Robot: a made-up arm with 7 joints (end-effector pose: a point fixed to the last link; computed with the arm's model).
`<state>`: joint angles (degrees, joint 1 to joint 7).
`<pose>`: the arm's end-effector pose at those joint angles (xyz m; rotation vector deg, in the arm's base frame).
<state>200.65 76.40 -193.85 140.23 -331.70 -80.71 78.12</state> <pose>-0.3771 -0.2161 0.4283 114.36 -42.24 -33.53</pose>
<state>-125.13 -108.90 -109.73 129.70 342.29 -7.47 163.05</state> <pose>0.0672 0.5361 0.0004 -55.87 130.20 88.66</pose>
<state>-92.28 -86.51 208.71 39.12 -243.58 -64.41 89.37</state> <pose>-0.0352 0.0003 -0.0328 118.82 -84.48 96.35</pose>
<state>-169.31 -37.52 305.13 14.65 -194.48 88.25 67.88</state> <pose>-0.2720 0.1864 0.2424 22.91 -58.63 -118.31</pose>
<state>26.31 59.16 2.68 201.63 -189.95 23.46 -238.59</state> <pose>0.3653 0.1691 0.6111 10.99 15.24 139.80</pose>
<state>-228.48 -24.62 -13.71 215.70 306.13 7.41 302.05</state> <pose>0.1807 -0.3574 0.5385 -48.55 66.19 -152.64</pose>
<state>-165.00 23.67 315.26 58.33 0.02 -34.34 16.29</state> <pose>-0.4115 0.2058 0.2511 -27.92 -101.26 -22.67</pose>
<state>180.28 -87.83 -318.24 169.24 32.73 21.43 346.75</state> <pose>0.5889 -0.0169 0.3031 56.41 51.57 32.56</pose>
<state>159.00 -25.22 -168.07 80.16 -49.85 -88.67 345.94</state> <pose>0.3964 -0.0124 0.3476 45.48 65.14 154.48</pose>
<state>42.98 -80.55 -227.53 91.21 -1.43 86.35 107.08</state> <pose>-0.3778 0.0861 -0.0254 -104.50 -76.19 -103.26</pose>
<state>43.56 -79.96 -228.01 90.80 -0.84 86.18 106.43</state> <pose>-0.3799 0.0838 -0.0216 -105.08 -76.96 -102.50</pose>
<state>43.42 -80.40 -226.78 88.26 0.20 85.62 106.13</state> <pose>-0.3631 0.0904 -0.0337 -106.05 -77.04 -105.61</pose>
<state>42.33 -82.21 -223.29 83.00 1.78 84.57 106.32</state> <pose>-0.3184 0.1068 -0.0626 -107.19 -75.71 -113.98</pose>
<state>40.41 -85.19 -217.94 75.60 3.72 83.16 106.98</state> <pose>-0.2454 0.1267 -0.0955 105.97 71.00 125.08</pose>
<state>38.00 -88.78 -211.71 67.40 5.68 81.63 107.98</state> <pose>-0.1557 0.1413 -0.1161 95.61 59.44 128.27</pose>
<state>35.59 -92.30 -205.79 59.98 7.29 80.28 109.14</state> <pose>-0.0704 0.1460 -0.1182 85.48 48.92 130.93</pose>
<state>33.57 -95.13 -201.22 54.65 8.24 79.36 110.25</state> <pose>-0.0076 0.1435 -0.1094 77.35 41.31 132.75</pose>
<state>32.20 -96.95 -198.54 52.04 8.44 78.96 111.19</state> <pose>0.0264 0.1397 -0.1016 72.43 37.31 133.84</pose>
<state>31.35 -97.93 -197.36 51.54 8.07 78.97 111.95</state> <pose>0.0393 0.1373 -0.0994 70.17 35.99 134.47</pose>
